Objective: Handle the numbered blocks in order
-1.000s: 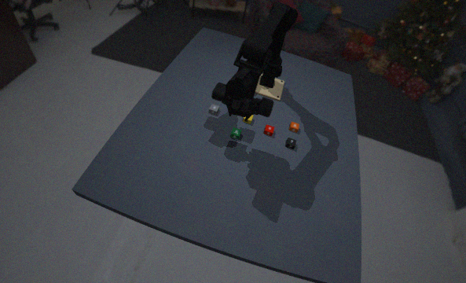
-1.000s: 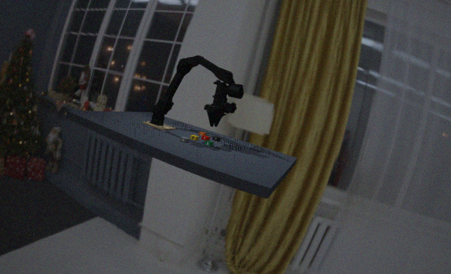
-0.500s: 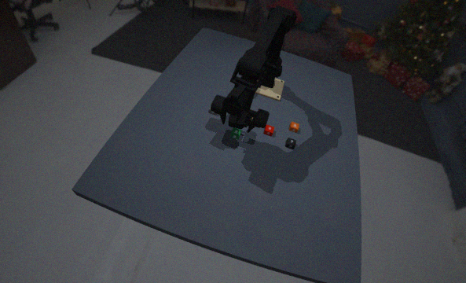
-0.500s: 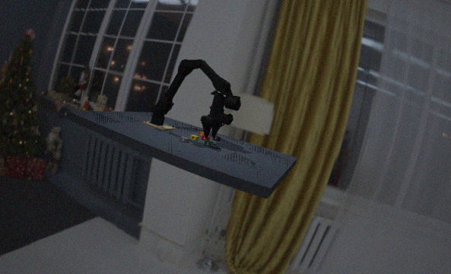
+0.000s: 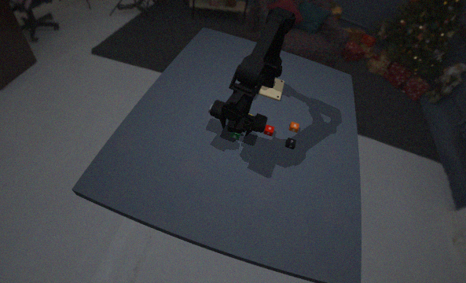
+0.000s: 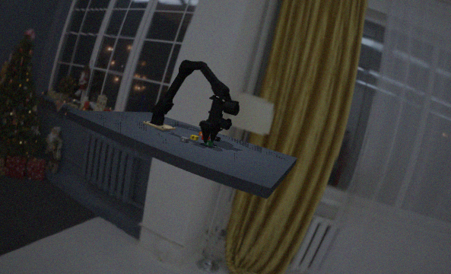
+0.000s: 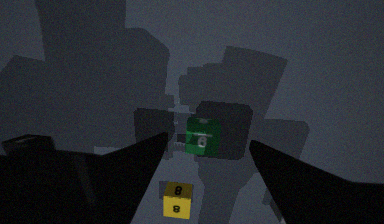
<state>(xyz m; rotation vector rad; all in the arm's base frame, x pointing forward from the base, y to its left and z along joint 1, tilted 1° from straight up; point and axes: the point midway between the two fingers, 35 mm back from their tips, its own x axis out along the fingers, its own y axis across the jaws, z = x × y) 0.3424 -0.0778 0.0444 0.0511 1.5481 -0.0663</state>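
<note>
My gripper tip is 12 cm to the right of the red block and 6 cm past it. From my gripper tip the other things lie so: green block: 1 cm to the left; then grey block: 10 cm to the right, 9 cm behind; then yellow block: 9 cm behind, 3 cm to the left.
</note>
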